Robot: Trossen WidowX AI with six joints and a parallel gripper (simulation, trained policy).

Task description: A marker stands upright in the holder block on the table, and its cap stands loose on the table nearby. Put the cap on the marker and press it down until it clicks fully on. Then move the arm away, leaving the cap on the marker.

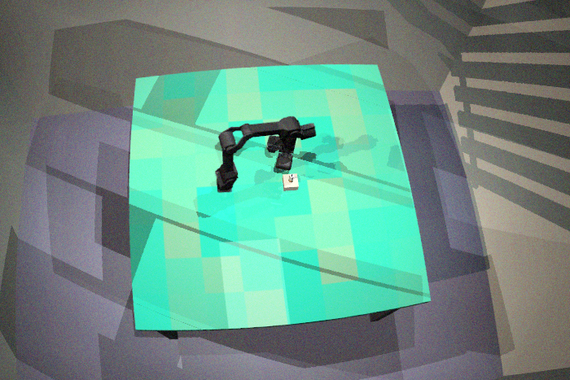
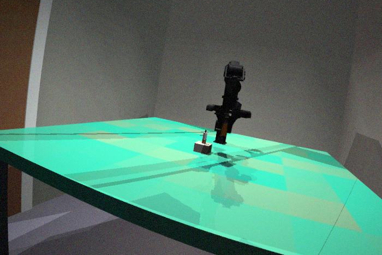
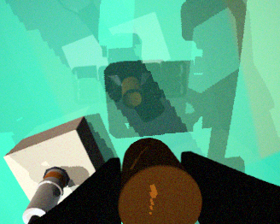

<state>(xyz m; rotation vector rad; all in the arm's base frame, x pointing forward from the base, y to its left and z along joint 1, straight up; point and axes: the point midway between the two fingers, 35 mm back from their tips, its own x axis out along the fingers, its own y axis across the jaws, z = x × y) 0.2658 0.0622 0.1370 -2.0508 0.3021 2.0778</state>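
Now: gripper tip 20 mm short of the white holder block, 80 mm to the left of it and 80 mm above it. From my gripper tip the other things lie so: orange-brown cap (10 mm above).
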